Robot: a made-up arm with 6 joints. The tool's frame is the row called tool. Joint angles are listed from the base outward.
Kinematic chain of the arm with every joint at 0, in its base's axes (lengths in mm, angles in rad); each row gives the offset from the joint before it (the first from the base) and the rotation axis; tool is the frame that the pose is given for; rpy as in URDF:
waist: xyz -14 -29 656 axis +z
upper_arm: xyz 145 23 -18 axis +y
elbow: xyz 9 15 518 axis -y
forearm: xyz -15 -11 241 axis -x
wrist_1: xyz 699 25 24 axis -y
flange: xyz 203 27 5 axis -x
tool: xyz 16 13 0 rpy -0.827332 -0.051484 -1.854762
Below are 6 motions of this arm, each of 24 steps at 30 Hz.
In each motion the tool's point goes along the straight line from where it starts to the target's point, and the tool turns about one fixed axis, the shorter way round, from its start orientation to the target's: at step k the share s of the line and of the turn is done. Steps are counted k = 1, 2, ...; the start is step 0. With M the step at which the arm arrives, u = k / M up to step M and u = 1 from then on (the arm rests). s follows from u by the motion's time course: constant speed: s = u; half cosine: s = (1 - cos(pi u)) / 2; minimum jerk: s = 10 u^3 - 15 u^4 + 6 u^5.
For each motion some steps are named. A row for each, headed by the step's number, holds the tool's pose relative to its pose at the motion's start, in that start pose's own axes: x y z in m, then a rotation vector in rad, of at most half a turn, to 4 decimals.
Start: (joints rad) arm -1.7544 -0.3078 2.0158 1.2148 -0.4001 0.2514
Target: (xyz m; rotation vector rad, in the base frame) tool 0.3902 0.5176 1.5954 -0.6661 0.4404 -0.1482
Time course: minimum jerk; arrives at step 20
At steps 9, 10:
9: -0.0007 -0.1354 -0.0103 0.0368 -0.0496 -0.5397
10: -0.0008 -0.1664 -0.0127 0.0453 -0.0609 -0.6632

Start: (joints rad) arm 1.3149 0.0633 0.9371 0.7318 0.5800 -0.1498
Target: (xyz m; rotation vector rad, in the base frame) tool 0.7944 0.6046 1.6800 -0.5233 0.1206 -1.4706
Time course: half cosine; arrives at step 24
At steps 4, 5, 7, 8, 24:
4: 0.0326 0.0154 -0.0500 -0.0823 -0.0120 -0.0474
5: 0.0503 0.0237 -0.0771 -0.1269 -0.0185 -0.0730
7: 0.0952 0.0449 -0.1459 -0.2402 -0.0350 -0.1383
8: 0.1217 0.0573 -0.1864 -0.3070 -0.0447 -0.1767
24: 0.4868 0.2293 -0.7458 -1.2281 -0.1788 -0.7069

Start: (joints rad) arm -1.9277 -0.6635 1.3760 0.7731 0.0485 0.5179
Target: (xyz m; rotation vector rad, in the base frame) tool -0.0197 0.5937 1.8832 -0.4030 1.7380 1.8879
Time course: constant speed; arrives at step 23
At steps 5, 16, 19, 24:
5: -0.0317 0.0537 -0.0579 -0.0908 0.1994 0.1175
16: -0.1014 0.1718 -0.1854 -0.2906 0.6382 0.3761
19: -0.1205 0.2040 -0.2202 -0.3451 0.7579 0.4466
24: -0.1458 0.2469 -0.2666 -0.4178 0.9174 0.5406

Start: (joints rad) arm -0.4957 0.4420 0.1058 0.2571 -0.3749 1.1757
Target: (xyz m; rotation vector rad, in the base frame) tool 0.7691 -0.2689 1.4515 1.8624 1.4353 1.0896
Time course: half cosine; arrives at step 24
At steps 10, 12, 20, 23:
10: 0.0943 -0.1654 -0.1631 0.0228 -0.1081 -0.5568
12: 0.1272 -0.2231 -0.2200 0.0307 -0.1459 -0.7512
20: 0.2374 -0.4164 -0.4105 0.0573 -0.2723 -1.4017
23: 0.2534 -0.4444 -0.4381 0.0612 -0.2906 -1.4959

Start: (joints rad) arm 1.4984 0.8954 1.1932 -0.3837 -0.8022 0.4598
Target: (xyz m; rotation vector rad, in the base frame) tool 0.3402 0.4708 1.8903 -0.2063 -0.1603 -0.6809
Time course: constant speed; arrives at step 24
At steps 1, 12, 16, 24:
1: 0.0205 -0.0291 -0.0266 0.0385 0.0185 -0.0223
12: 0.2456 -0.3487 -0.3195 0.4618 0.2221 -0.2670
16: 0.3275 -0.4649 -0.4261 0.6157 0.2961 -0.3561
24: 0.4912 -0.6974 -0.6391 0.9236 0.4442 -0.5341

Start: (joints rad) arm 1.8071 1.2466 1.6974 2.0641 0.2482 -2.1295
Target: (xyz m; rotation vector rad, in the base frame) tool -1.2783 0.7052 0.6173 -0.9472 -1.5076 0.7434
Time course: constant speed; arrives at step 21
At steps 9, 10, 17, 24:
9: -0.3988 -0.0060 -0.3602 -0.2846 -0.6305 0.0945
10: -0.4431 -0.0067 -0.4003 -0.3162 -0.7006 0.1050
17: -0.7532 -0.0114 -0.6805 -0.5376 -1.1910 0.1785
24: -0.9305 -0.0141 -0.8406 -0.6641 -1.4712 0.2205

